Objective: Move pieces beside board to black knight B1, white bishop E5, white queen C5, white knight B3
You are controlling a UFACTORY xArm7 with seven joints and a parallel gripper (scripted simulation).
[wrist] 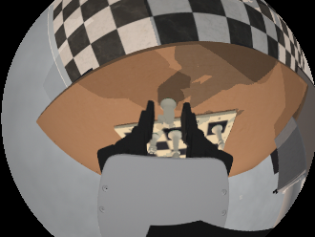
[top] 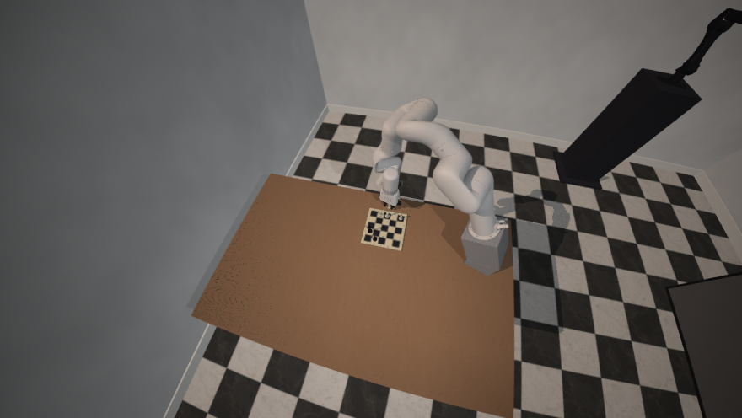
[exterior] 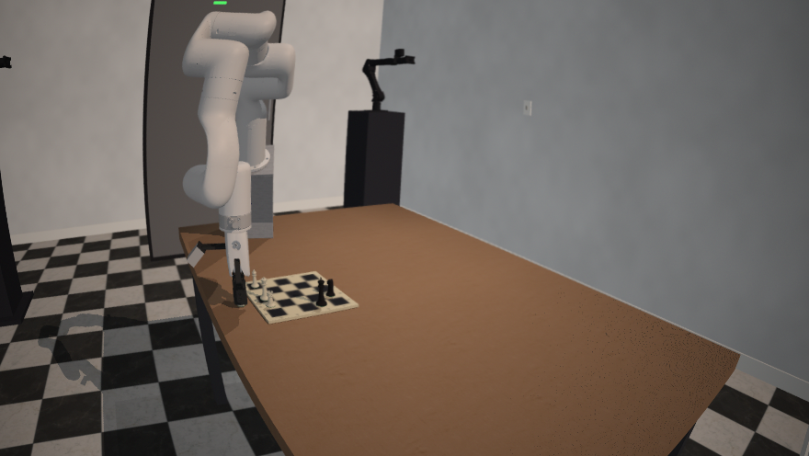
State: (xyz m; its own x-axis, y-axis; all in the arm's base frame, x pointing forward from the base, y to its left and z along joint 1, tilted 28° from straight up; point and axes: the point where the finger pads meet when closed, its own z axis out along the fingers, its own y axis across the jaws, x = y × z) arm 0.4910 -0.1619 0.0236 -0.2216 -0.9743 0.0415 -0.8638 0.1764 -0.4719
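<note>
My hand is 14 cm to the right of the chessboard and 3 cm above it. Round my hand: black knight (3 cm ahead, 22 cm to the left, 1 cm below).
</note>
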